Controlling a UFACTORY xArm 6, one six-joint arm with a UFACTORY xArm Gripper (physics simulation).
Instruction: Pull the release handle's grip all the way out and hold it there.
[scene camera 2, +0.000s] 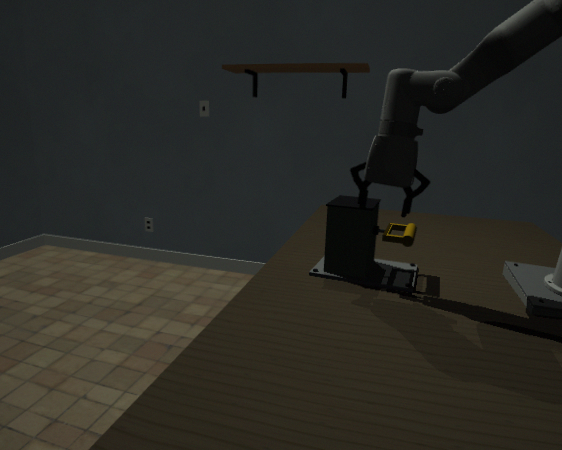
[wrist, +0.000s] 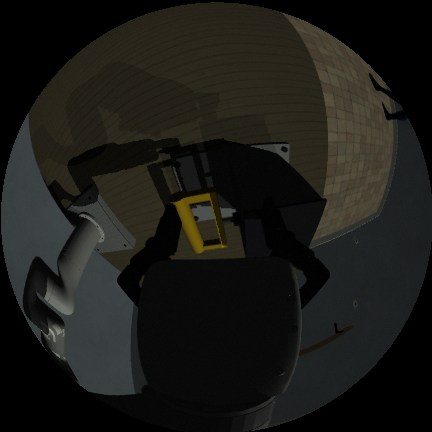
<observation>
my gripper: scene camera 2; wrist
same spot on my gripper: (scene camera 2: 425, 182) = (wrist: 123, 279)
</observation>
